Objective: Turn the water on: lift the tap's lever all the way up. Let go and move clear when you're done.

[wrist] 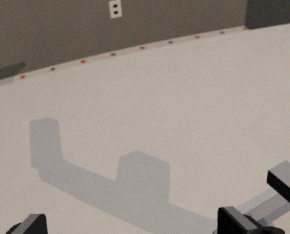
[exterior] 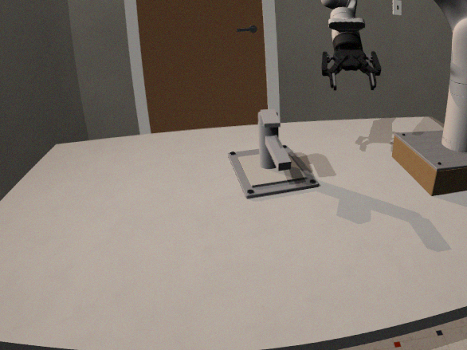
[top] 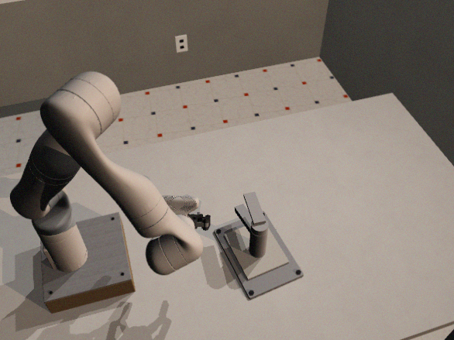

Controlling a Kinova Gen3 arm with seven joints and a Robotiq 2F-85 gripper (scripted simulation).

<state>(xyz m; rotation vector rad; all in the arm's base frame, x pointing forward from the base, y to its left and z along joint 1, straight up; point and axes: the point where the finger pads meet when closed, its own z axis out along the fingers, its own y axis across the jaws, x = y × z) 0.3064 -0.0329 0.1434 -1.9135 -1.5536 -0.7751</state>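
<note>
My gripper is now 20 cm short of the flat lever, 6 cm above it and 3 cm to the right of it. The rest, counted from my hand: grey tap: 20 cm ahead, 12 cm below; plate frame: 21 cm below, 20 cm ahead, 2 cm to the right.
</note>
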